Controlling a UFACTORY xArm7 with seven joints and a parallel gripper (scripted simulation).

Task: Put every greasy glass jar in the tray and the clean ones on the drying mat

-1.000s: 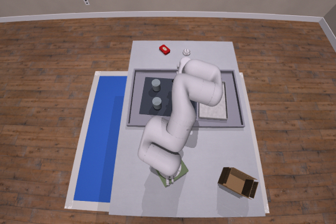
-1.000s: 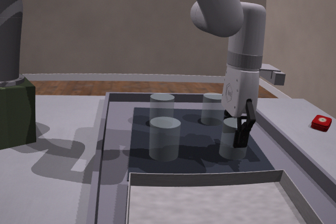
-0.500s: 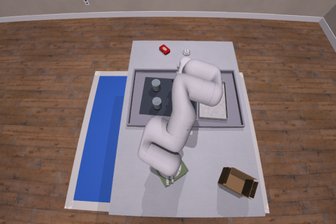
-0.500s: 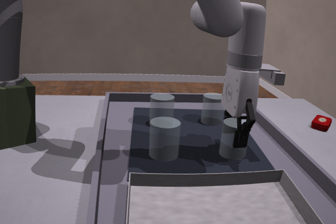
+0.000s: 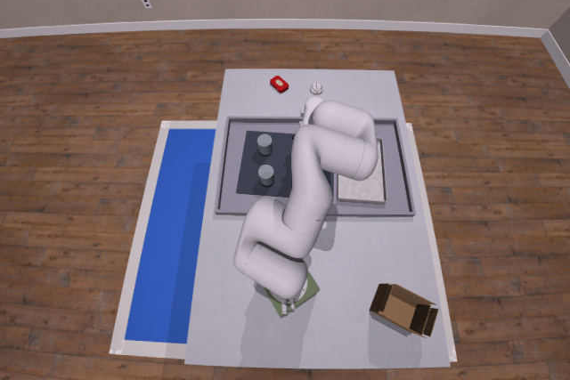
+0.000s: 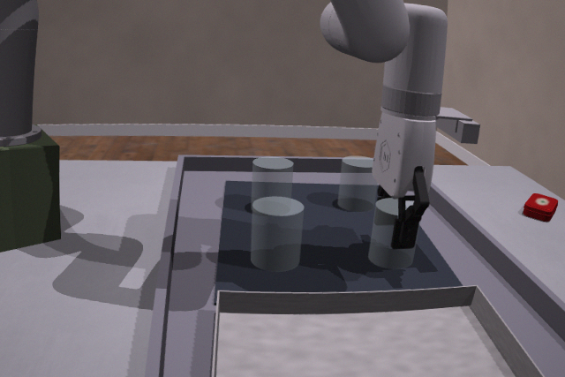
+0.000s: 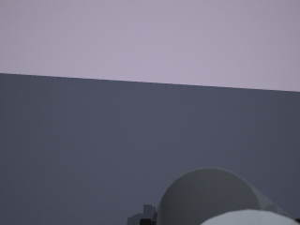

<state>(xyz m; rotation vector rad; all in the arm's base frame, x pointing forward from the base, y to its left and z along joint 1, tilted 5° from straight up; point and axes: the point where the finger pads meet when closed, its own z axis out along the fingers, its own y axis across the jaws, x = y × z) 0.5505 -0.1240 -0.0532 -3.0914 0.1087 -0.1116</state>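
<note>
Right now my hand is 110 mm past the pale tray, 220 mm to the left of it and 40 mm above it. The rest, counted from my hand: small white round object (350 mm ahead, 70 mm to the right, 40 mm below); then red box (380 mm ahead, 130 mm to the left, 40 mm below); then dark drying mat (60 mm behind, 100 mm to the left, 50 mm below).
</note>
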